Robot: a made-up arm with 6 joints.
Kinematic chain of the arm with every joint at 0, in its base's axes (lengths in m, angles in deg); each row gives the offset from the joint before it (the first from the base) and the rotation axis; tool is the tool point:
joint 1: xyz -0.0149 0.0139 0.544 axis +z
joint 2: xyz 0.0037 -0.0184 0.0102 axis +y
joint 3: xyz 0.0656 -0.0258 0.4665 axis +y
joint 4: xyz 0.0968 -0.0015 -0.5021 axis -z
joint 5: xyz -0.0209 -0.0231 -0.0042 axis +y
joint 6: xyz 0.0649 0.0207 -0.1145 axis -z
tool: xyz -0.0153 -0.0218 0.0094
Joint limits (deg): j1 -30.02..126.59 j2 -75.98..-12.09 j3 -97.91..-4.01 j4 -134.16..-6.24 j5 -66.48..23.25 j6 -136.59..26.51
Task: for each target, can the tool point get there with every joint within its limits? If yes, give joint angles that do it. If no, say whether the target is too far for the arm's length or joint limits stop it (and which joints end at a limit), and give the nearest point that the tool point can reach.
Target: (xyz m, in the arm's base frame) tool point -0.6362 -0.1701 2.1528
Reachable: no: too far | nearest point -0.3614 -0.0887 1.4499 | short by 0.759 m
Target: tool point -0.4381 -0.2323 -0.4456
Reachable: no: joint limits stop it (at a limit: joint 1, joint 2, joint 3) | nearest point -0.1351 0.1697 0.4467 | short by 1.024 m
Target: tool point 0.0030 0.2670 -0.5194
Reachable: no: joint limits stop it (at a limit: joint 2, joint 3, joint 4, joint 5, joint 6) | nearest point 0.0011 0.2398 0.4325 | short by 0.952 m
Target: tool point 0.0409 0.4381 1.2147
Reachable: yes | joints 80.73 -25.56 -71.49 -76.25 -18.28 -21.13
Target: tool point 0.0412 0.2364 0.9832
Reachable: yes | joints 66.90 -53.10 -30.32 -68.72 -40.82 -40.04
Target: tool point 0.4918 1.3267 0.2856
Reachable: no: too far | nearest point 0.1831 0.5269 0.7261 | short by 0.964 m
